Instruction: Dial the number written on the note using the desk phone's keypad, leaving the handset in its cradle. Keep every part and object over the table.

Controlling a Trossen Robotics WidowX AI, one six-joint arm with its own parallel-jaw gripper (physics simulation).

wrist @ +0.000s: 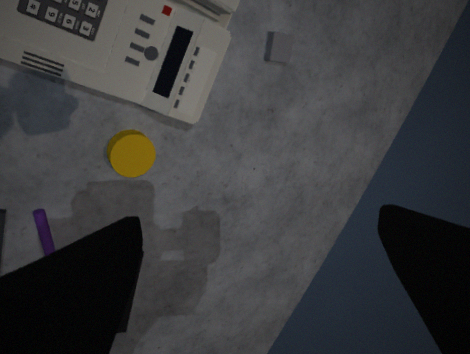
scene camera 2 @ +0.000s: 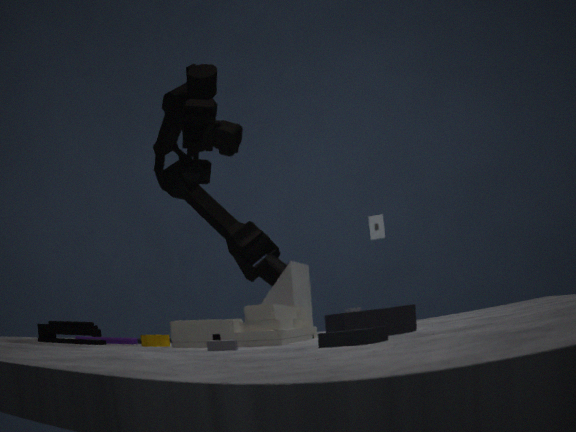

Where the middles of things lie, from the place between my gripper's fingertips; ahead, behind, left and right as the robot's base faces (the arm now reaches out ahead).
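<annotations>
You'd find the yellow block (wrist: 131,154) 60 mm to the right of my hand, 60 mm ahead of it and 280 mm below it. And there's a black object (scene camera 2: 47,332) that's 220 mm to the right of my hand, 110 mm ahead of it and 270 mm below it.
</annotations>
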